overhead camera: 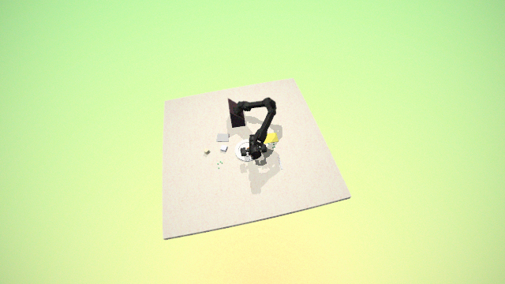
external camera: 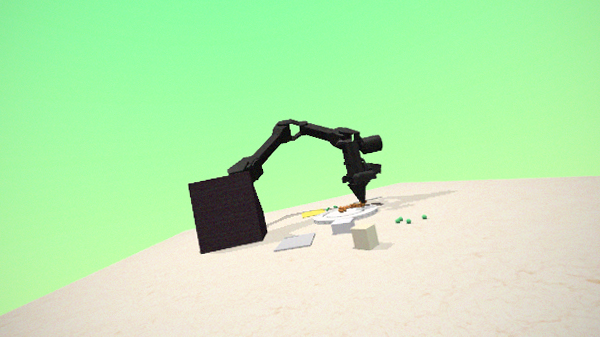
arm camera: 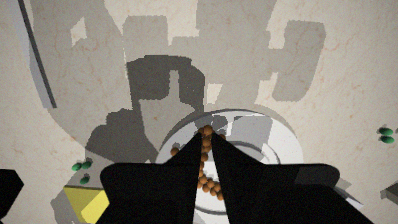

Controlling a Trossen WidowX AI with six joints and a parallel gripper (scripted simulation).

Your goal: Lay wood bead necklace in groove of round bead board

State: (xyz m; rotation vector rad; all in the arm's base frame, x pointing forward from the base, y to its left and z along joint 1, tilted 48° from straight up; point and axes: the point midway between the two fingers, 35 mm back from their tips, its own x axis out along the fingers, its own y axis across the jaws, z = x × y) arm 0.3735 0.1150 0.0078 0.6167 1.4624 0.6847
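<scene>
Right now the round white bead board is 70 mm behind my gripper tip, 40 mm to the right of it and 10 mm below it. Also, from my gripper tip: thin white strip (80 mm ahead, 190 mm to the left, 20 mm below); yellow card (160 mm behind, 160 mm to the left, 20 mm below); grey flat plate (230 mm behind, 220 mm to the right, 20 mm below).
</scene>
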